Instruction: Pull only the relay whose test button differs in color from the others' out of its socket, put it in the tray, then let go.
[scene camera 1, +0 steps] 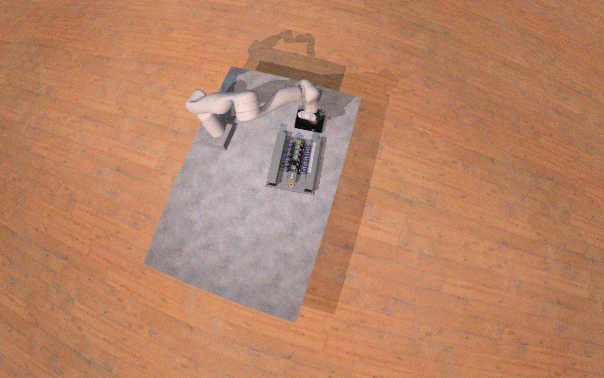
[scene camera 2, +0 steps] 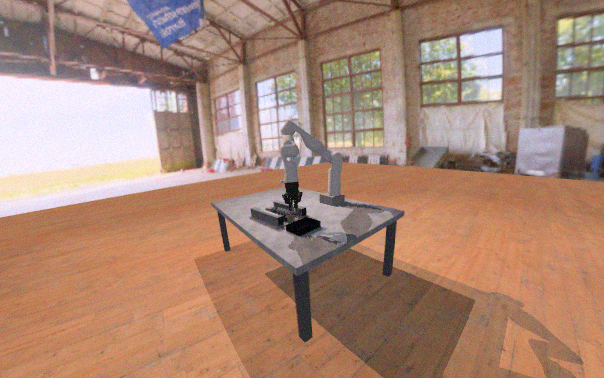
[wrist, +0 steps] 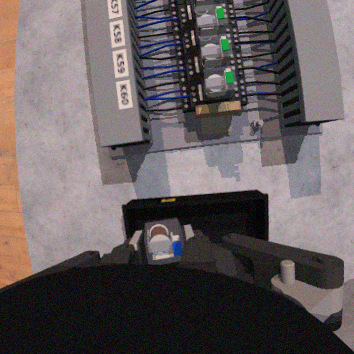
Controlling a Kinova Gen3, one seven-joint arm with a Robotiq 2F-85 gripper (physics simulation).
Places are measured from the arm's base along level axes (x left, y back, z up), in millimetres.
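Pixels of known places: gripper, between the fingertips: [scene camera 2: 293, 211] [wrist: 164, 239]; arm's base, origin of its link: [scene camera 1: 217, 130] [scene camera 2: 333, 194].
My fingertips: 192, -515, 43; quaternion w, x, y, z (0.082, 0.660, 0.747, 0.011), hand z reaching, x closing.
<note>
Ahead of a thing's pixels: the offset from my fingertips to its top centre, as dx, dy, dz. "pt": to the spot under its first point.
My gripper [wrist: 164, 239] [scene camera 2: 293, 205] is shut on a relay @[+0, -1, +20] [wrist: 161, 245] with a blue test button, a clear cover and a brown-red part inside. The relay is clear of any socket. It hangs above the left part of the black tray @[+41, +29, -68] [wrist: 220, 197] [scene camera 2: 300, 232] [scene camera 1: 320, 123], as seen in the wrist view; its underside and exact height are hidden. Several relays with green test buttons, among them the end relay @[-132, +45, -34] [wrist: 215, 83], sit in the socket row. In scene camera 1, the arm's wrist covers the gripper and part of the tray.
Two grey wire ducts @[pt -130, -58, -41] [wrist: 107, 85] @[pt -150, +131, -41] [wrist: 310, 65] flank the socket row, with blue and black wires between. The left one carries labels such as K59 and K60. A tan end bracket @[-113, +47, -63] [wrist: 218, 108] closes the row near the tray. The panel's edge is a short distance from the tray.
</note>
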